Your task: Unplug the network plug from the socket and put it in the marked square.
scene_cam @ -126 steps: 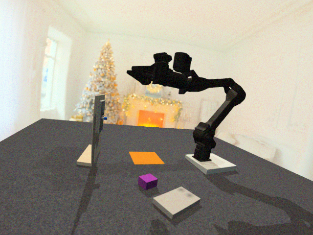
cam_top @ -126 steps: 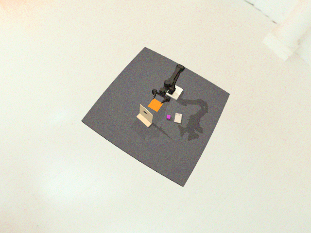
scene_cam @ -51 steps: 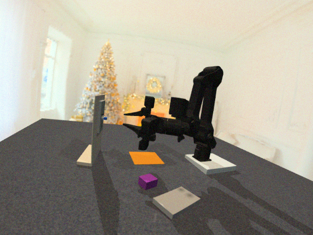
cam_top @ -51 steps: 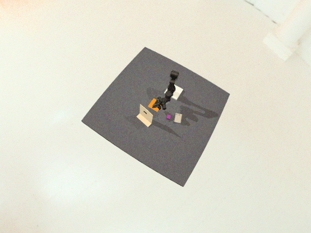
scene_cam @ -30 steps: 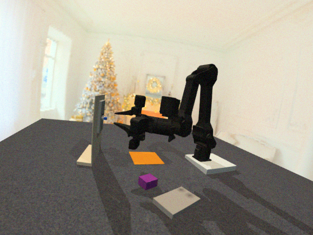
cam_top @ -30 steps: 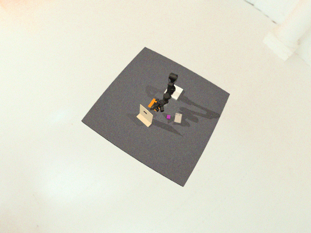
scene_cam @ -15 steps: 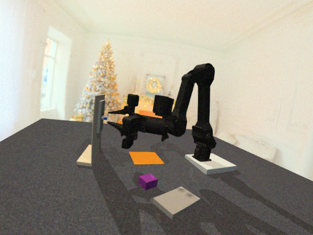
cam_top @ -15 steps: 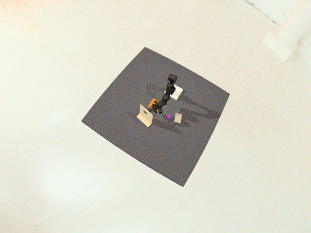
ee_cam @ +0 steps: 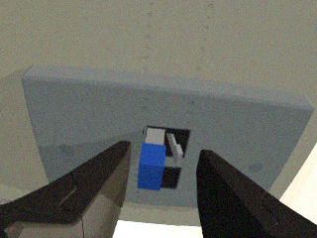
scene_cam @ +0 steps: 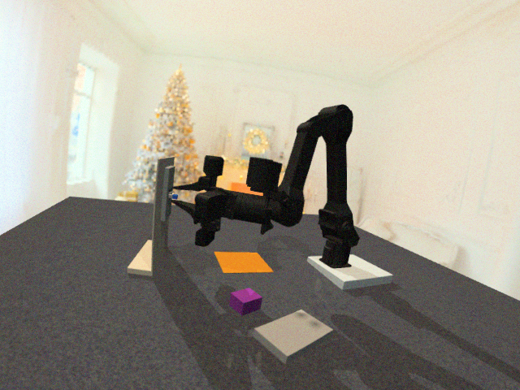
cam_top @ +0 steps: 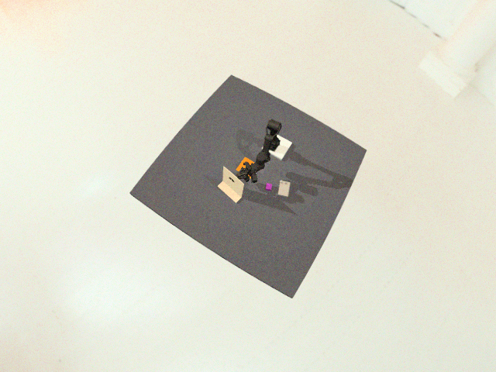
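Right now the blue network plug is 1 cm ahead of my gripper tip. Also, from my gripper tip: orange marked square (18 cm behind, 16 cm below); flat grey slab (29 cm to the left, 17 cm behind, 15 cm below); upright panel (5 cm below, 2 cm ahead, 1 cm to the right).
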